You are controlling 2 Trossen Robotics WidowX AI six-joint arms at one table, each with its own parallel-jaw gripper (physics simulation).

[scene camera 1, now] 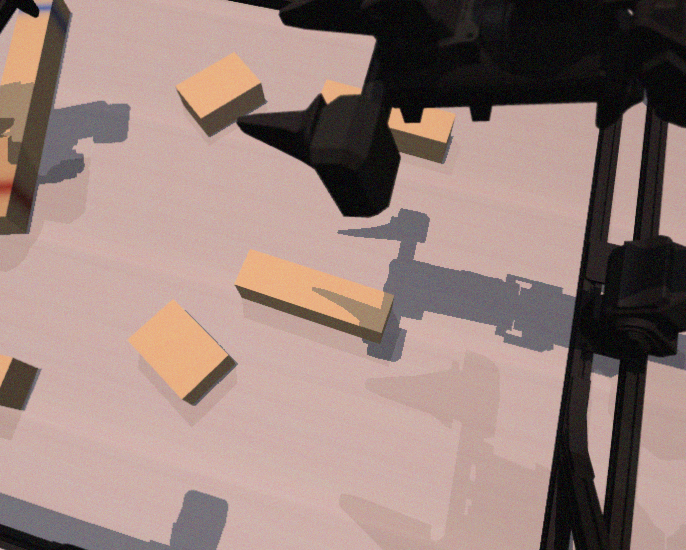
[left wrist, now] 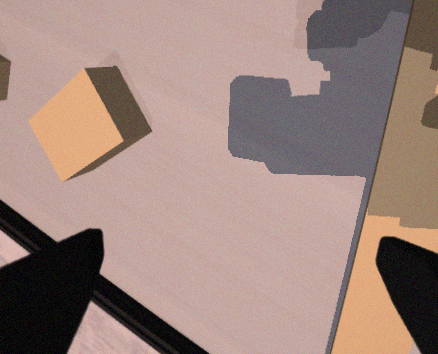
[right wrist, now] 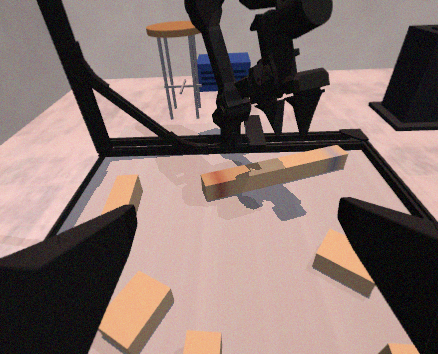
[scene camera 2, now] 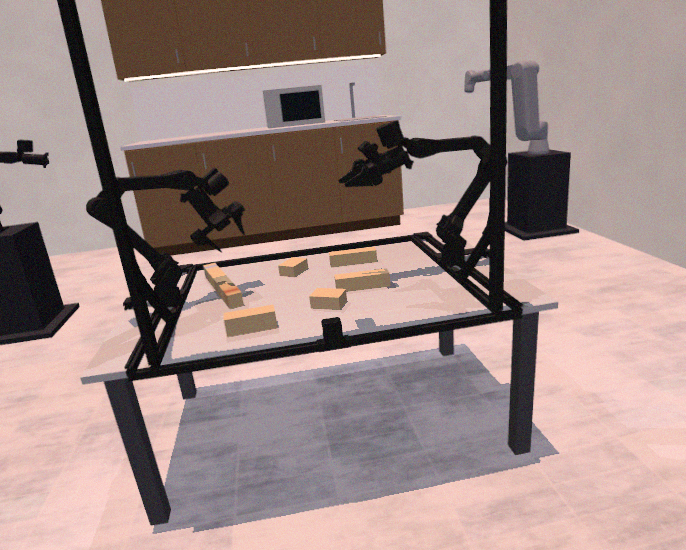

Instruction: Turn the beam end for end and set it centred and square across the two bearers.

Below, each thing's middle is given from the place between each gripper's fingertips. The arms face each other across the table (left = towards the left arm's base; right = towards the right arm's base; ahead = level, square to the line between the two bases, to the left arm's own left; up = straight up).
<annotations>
Now: the long wooden beam (scene camera 1: 39,42) 420 mm to the left of my right hand, 300 mm below it and 110 mm ahead of it.
Right now the long wooden beam is 6 cm to the left of my left hand and 13 cm below it.
</annotations>
